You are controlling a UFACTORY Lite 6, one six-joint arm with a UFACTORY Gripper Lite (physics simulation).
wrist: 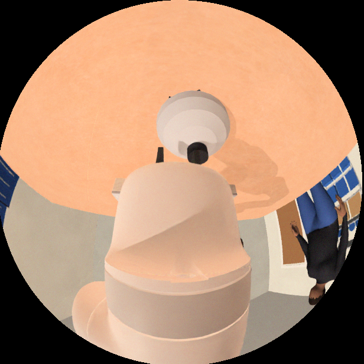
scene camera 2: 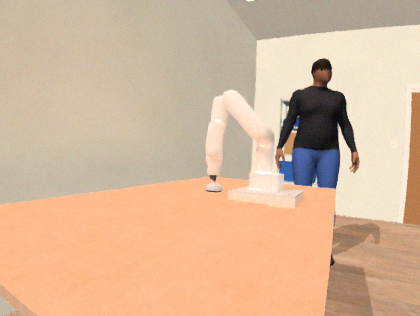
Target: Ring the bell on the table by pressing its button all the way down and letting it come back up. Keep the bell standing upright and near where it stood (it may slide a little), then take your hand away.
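Where they show: hand, its tool point: [scene camera 2: 213, 177]; arm's base, origin of its link: [scene camera 2: 262, 190].
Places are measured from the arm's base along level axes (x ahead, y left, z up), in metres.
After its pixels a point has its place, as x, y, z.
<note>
The bell [scene camera 2: 214, 187] {0.229, 0.028, -0.012} [wrist: 192, 120] is a pale grey dome on a dark base. It stands upright on the orange table [scene camera 2: 150, 240] {0.021, 0.681, -0.036} [wrist: 100, 90]. Its black button [wrist: 197, 150] shows at the lower edge of the dome in the wrist view; how far down it is cannot be told. My gripper [scene camera 2: 213, 177] [wrist: 179, 156] is low over the bell, with its dark fingers apart and no object held between them. The right finger in the wrist view is at the button and partly hidden by it; the left finger is beside the bell. Exact contact is hard to see.
The arm's pale base plate [scene camera 2: 265, 196] {-0.053, 0.126, -0.005} stands right of the bell in the scene view. A person [scene camera 2: 318, 120] [wrist: 324, 240] in a black top stands behind the table, near a shelf with blue bins. The table's right edge lies beyond the base.
</note>
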